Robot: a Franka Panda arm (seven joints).
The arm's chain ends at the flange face. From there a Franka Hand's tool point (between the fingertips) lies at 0.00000 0.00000 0.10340 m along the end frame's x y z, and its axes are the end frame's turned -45 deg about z.
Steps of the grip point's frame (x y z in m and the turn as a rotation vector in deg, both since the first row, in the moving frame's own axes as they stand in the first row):
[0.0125, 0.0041, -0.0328, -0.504, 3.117, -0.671]
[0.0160, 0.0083, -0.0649, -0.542, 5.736, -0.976]
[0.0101, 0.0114, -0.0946, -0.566, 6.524, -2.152]
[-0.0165, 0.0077, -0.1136, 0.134, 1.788, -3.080]
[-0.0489, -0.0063, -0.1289, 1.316, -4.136, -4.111]
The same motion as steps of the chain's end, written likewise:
[0.0071, -0.0026, -0.0326, 1.848, 2.560, -0.671]
[0.0092, 0.0012, -0.0644, 3.673, 4.439, -0.976]
[0.0063, 0.0087, -0.0939, 4.213, 5.013, -2.152]
[-0.0083, 0.0196, -0.1135, 1.359, 1.170, -3.080]
[-0.0322, 0.0263, -0.1286, -1.994, -3.855, -4.111]

